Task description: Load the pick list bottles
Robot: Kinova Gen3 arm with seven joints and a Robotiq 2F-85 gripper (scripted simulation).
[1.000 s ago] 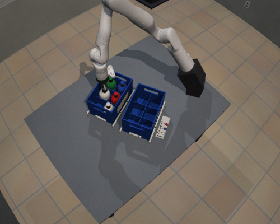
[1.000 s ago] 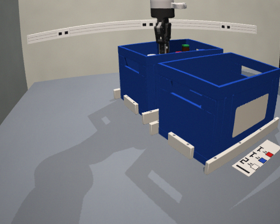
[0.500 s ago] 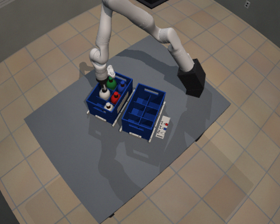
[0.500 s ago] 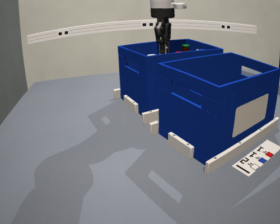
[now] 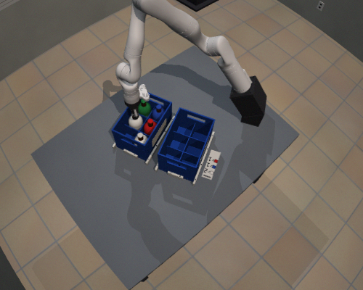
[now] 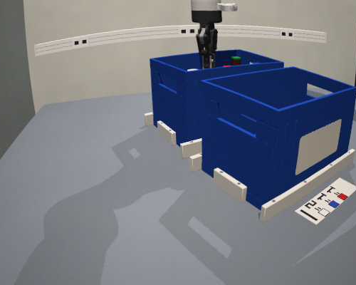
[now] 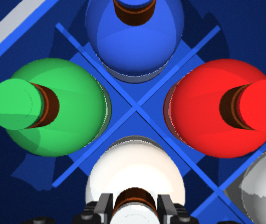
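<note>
Now: hand 70 mm above the white bottle. Round my hand: green-label bottle 80 mm behind, 30 mm to the right, 70 mm below; then red-label bottle 30 mm behind, 80 mm to the left, 70 mm below; then blue-label bottle 110 mm behind, 50 mm to the left, 70 mm below.
</note>
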